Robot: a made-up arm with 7 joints.
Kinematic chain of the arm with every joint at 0, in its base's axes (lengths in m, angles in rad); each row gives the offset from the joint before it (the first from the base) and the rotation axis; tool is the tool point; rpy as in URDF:
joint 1: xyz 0 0 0.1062 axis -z
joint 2: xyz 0 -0.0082 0.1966 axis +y
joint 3: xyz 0 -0.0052 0.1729 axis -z
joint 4: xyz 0 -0.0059 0.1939 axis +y
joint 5: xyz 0 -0.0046 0.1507 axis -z
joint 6: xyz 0 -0.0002 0.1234 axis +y
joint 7: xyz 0 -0.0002 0.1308 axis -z
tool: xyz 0 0 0 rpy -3.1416 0 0
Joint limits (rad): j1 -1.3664..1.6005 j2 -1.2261..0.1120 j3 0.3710..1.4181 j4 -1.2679..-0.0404 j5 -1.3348..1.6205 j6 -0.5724..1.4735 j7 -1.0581..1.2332
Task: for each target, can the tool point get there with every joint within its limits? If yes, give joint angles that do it. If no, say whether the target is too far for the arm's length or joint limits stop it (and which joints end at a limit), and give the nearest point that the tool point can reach.
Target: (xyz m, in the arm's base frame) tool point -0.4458 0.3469 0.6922
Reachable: yes | joints 0.1302 -0.7095 1.2941 -0.9299 1.2481 0.1541 0.2270
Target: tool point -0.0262 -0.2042 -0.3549
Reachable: no: joint limits stop it (at a limit: joint 1, joint 2, joint 3, joint 4, joint 6) | nearest point -0.1948 -0.4914 0.0928 | short by 0.558 m
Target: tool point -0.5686 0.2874 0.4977
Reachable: yes | joints -0.0181 -0.9924 1.1634 -1.0878 -0.0446 0.2158 -0.7140
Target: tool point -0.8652 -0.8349 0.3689
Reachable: no: too far | nearest point -0.5384 -0.5196 0.4037 | short by 0.455 m
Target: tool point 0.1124 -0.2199 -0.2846
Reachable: no: joint limits stop it (at a limit: joint 1, joint 2, joint 3, joint 4, joint 6) | nearest point -0.1850 -0.4998 0.0925 | short by 0.556 m
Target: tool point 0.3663 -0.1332 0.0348
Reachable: no: joint limits stop it (at a limit: joint 1, joint 2, joint 3, joint 4, joint 5, joint 6) | nearest point -0.0629 -0.5217 0.1636 | short by 0.593 m
